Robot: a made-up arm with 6 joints.
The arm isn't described. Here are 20 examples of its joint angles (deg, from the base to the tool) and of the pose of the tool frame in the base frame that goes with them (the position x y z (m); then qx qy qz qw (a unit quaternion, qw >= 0)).
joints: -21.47 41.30 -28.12 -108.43 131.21 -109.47
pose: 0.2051 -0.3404 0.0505 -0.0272 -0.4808 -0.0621 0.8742
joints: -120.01 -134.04 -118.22 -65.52 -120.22 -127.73
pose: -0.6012 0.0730 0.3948 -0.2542 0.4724 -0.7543 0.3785
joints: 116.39 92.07 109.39 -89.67 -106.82 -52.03
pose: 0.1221 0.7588 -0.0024 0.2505 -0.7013 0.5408 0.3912
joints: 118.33 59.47 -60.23 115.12 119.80 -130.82
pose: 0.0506 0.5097 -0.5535 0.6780 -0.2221 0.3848 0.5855
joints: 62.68 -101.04 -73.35 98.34 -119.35 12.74
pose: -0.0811 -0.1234 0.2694 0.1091 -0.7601 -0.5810 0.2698
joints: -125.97 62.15 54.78 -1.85 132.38 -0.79
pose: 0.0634 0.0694 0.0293 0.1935 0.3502 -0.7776 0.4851
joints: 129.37 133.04 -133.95 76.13 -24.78 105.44
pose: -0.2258 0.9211 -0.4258 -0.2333 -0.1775 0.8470 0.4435
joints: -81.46 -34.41 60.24 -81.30 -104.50 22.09
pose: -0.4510 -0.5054 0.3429 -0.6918 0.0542 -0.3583 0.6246
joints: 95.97 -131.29 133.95 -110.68 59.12 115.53
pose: 0.0764 0.4315 -0.3324 -0.0449 -0.5989 -0.3343 0.7263
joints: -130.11 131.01 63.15 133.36 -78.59 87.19
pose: 0.2227 -0.2855 0.3775 -0.6439 0.4698 0.5514 0.2463
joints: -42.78 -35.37 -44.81 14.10 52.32 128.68
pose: -0.0317 -0.1049 0.0209 -0.0754 0.2565 0.9391 0.2159
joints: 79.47 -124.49 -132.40 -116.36 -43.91 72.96
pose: -0.3013 0.1827 0.0976 -0.9740 0.2083 0.0780 0.0442
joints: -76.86 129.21 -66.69 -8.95 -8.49 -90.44
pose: 0.0568 -0.2477 0.7030 -0.2521 0.0028 0.9629 0.0964
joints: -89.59 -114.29 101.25 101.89 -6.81 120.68
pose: -0.1884 -0.5363 0.9880 -0.8369 0.2826 -0.4068 0.2331
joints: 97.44 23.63 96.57 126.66 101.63 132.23
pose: -0.4180 0.1992 -0.0997 -0.1698 -0.5765 -0.7789 0.1792
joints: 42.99 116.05 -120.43 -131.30 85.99 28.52
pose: -0.2010 -0.0641 -0.5994 0.4961 -0.2849 0.2835 0.7696
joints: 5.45 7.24 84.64 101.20 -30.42 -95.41
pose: -0.5592 -0.0120 -0.3030 0.5396 0.0824 -0.0298 0.8373
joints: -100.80 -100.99 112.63 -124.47 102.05 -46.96
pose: -0.1317 -0.0885 0.6419 0.1841 -0.7226 0.6606 0.0867
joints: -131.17 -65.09 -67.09 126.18 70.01 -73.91
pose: 0.1309 -0.2297 0.1108 -0.3010 -0.6606 -0.6309 0.2739
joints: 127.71 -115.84 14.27 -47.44 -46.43 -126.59
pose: -0.0788 0.5589 -0.2605 0.7528 0.0669 -0.5100 0.4107
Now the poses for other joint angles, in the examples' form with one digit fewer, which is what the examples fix.
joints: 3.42 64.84 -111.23 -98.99 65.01 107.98
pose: -0.006 -0.581 -0.342 0.261 0.013 0.927 0.269
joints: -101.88 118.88 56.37 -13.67 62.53 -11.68
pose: 0.192 0.028 0.610 0.647 0.613 -0.033 0.453
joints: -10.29 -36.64 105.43 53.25 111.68 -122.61
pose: -0.546 -0.656 -0.074 -0.931 -0.302 -0.150 0.142
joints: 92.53 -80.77 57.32 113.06 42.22 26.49
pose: -0.363 -0.041 -0.663 -0.730 0.252 -0.245 0.585
